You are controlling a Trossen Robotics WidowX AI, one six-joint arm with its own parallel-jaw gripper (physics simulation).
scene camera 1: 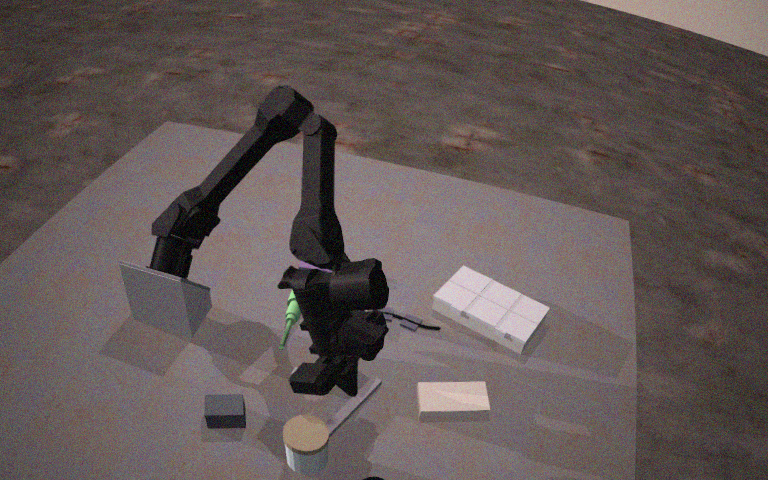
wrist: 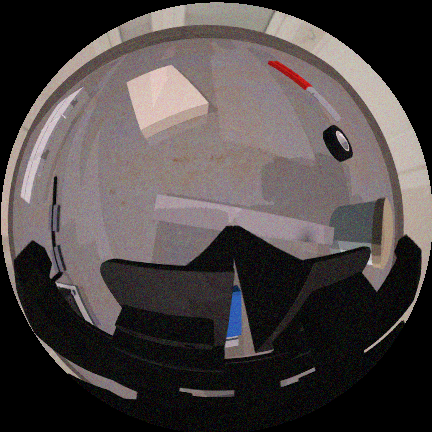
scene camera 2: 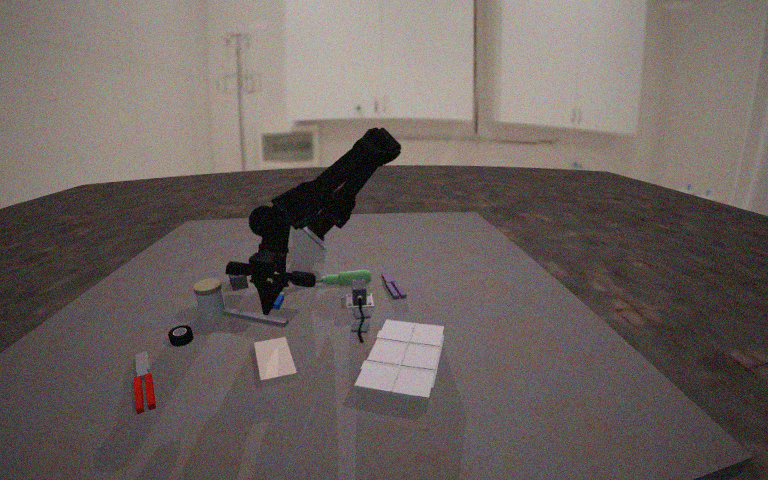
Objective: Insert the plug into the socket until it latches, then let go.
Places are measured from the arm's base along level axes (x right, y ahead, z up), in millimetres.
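Pixels of known places: gripper, between the fingertips: point(scene camera 1: 353, 395) point(wrist: 231, 231) point(scene camera 2: 265, 314); arm's base, origin of its link: point(scene camera 1: 166, 274) point(scene camera 2: 315, 230).
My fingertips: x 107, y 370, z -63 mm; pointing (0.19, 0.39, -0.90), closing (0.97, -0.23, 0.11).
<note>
For each thing: its top centre in the pictures, then the offset to it from my fingertips. "pt": a spot on its surface instead.
- blue plug, centre of its top: point(wrist: 228, 326) point(scene camera 2: 277, 297) dy -73, dx -19, dz +1 mm
- grey bar, centre of its top: point(wrist: 267, 224) point(scene camera 1: 348, 407) point(scene camera 2: 254, 315) dy -2, dx +26, dz -1 mm
- socket, centre of its top: point(wrist: 54, 314) point(scene camera 2: 358, 284) dy -48, dx -204, dz +34 mm
- black cable, a spot on its surface: point(wrist: 55, 195) point(scene camera 2: 357, 334) pt dy +82, dx -187, dz -9 mm
- lidded jar, centre of its top: point(wrist: 387, 232) point(scene camera 1: 305, 432) point(scene camera 2: 207, 284) dy -39, dx +131, dz +59 mm
- dark box, centre of its top: point(scene camera 1: 223, 404) point(scene camera 2: 236, 272) dy -178, dx +97, dz +24 mm
- cream block, centre of its top: point(wrist: 157, 86) point(scene camera 1: 454, 396) point(scene camera 2: 273, 356) dy +153, dx -34, dz +4 mm
- white tiled box, centre of its top: point(scene camera 2: 404, 352) point(scene camera 1: 493, 301) dy +195, dx -252, dz +24 mm
- green screwdriver, centre of its top: point(scene camera 1: 293, 304) point(scene camera 2: 332, 273) dy -142, dx -148, dz +22 mm
- purple tool, centre of its top: point(scene camera 2: 392, 282) dy -110, dx -290, dz +1 mm
- black tape, centre of its top: point(wrist: 342, 140) point(scene camera 2: 179, 331) dy +68, dx +170, dz +8 mm
- red-handled pliers, a spot on its surface: point(scene camera 2: 145, 384) pt dy +216, dx +184, dz -1 mm
The blue plug point(scene camera 2: 278, 301) point(wrist: 234, 320) has a light metal end. In the wrist view it shows through the narrow gap behind the fingertips, and it is not held; in scene camera 1 the gripper hides it. My gripper point(scene camera 1: 352, 391) point(scene camera 2: 266, 311) point(wrist: 231, 231) is shut with nothing between its fingers, pointing down beside the plug and close to the grey bar point(scene camera 1: 355, 403) point(scene camera 2: 254, 318) point(wrist: 280, 222). The socket point(scene camera 2: 359, 291) point(wrist: 74, 301) is a dark block on a white plate, right of the gripper in scene camera 2, with a black cable point(scene camera 2: 361, 333) point(wrist: 55, 195). The arm hides the socket in scene camera 1.
A lidded jar point(scene camera 1: 305, 447) point(scene camera 2: 209, 300) stands at the bar's end. Also there are a dark box point(scene camera 1: 224, 411), a cream block point(scene camera 1: 453, 399), a white tiled box point(scene camera 1: 489, 308), a green screwdriver point(scene camera 2: 353, 277), a purple tool point(scene camera 2: 393, 285), black tape point(scene camera 2: 180, 335), red-handled pliers point(scene camera 2: 144, 384) and a grey panel point(scene camera 1: 161, 300).
</note>
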